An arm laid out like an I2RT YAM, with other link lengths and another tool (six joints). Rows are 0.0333 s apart.
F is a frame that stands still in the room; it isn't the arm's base.
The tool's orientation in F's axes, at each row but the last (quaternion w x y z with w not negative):
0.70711 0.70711 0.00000 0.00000
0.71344 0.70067 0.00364 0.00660
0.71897 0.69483 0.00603 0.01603
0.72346 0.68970 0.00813 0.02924
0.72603 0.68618 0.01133 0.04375
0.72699 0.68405 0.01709 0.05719
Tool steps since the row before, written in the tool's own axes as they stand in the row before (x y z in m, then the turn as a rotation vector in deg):
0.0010 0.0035 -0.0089 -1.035 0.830 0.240
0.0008 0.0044 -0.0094 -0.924 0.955 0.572
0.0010 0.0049 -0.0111 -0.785 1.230 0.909
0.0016 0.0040 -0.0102 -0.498 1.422 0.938
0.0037 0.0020 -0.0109 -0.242 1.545 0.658
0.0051 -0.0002 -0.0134 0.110 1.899 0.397
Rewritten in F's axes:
0.0010 0.0089 0.0035 -1.035 -0.240 0.830
0.0006 0.0095 0.0042 -0.920 -0.568 0.961
0.0006 0.0113 0.0045 -0.774 -0.891 1.250
0.0009 0.0104 0.0035 -0.492 -0.896 1.451
0.0028 0.0113 0.0015 -0.265 -0.590 1.569
0.0037 0.0138 -0.0008 0.037 -0.273 1.924

